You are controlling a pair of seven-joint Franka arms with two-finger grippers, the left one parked.
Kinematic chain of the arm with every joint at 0, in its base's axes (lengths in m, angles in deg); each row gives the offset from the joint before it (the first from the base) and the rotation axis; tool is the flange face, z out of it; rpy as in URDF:
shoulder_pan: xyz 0 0 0.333 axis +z
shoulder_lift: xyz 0 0 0 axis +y
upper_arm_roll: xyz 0 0 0.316 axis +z
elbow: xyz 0.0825 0 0 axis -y
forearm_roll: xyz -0.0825 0 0.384 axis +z
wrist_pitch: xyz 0 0 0 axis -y
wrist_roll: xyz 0.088 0 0 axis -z
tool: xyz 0 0 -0.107 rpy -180 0 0
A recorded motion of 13 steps. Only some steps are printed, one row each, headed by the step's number.
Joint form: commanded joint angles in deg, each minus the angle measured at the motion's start. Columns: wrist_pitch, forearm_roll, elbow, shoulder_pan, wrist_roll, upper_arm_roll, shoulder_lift.
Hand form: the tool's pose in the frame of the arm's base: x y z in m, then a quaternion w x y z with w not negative. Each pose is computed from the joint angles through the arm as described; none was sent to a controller.
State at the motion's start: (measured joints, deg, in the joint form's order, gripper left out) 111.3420 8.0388 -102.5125 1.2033 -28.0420 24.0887 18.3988
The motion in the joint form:
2: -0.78 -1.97 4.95 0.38 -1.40 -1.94 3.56
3: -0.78 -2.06 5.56 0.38 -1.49 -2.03 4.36
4: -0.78 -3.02 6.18 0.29 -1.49 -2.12 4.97
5: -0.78 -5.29 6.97 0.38 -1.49 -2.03 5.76
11: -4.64 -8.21 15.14 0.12 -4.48 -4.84 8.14
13: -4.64 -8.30 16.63 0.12 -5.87 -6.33 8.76
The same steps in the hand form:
2: 0.5909 0.2433 0.3759 0.12247 -0.89889 -0.41655 0.05895
3: 0.5944 0.2427 0.3721 0.12411 -0.89882 -0.41608 0.05995
4: 0.5984 0.2401 0.3701 0.11822 -0.89894 -0.41758 0.05961
5: 0.6023 0.2397 0.3675 0.10290 -0.89672 -0.42632 0.05968
11: 0.6398 0.2061 0.3959 0.07802 -0.89642 -0.43422 0.04232
13: 0.6502 0.1916 0.3986 0.07343 -0.89736 -0.43373 0.03509

